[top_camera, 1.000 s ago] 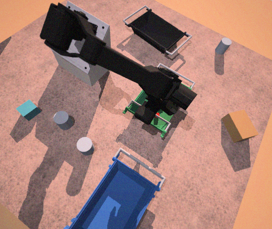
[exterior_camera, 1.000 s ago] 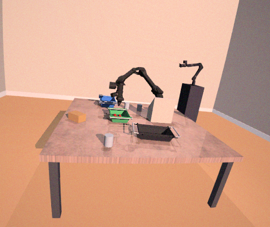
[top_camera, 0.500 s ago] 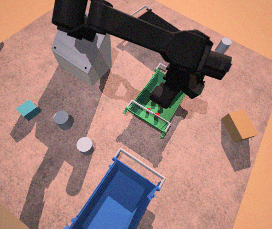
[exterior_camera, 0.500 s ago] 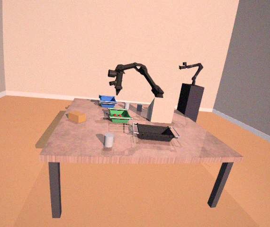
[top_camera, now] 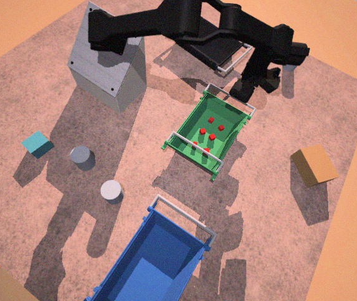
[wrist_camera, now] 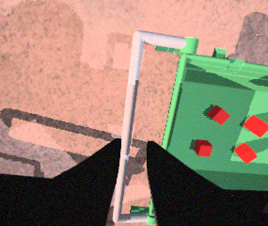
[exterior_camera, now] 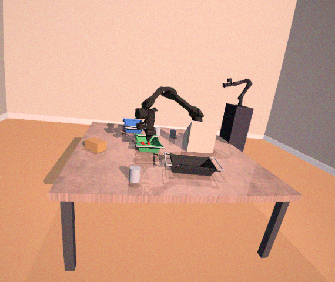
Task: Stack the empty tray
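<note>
The dark tray is 23 cm behind my gripper tip, 22 cm to the left of it and 5 cm below it. From my gripper tip the other things lie so: teal block: 48 cm to the right, 48 cm behind, 7 cm below; then orange box: 33 cm ahead, 8 cm to the right, 7 cm below.
</note>
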